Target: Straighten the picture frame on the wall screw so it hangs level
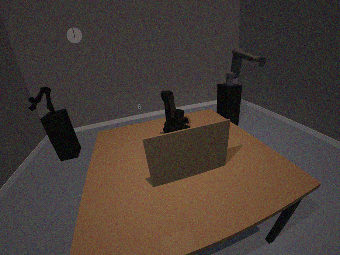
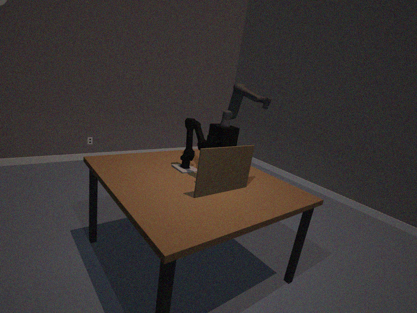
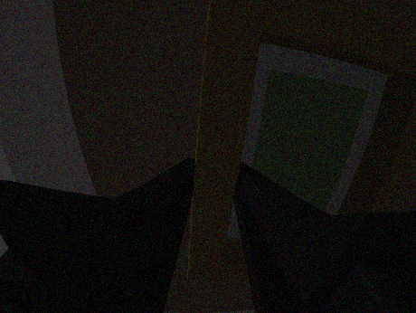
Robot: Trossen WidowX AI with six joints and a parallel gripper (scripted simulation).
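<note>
Right now my gripper tip is 5 cm above the picture frame, 1 cm to the right of it and 1 cm short of it. Round my gripper tip: wall panel (7 cm below, 2 cm ahead, 1 cm to the right).
</note>
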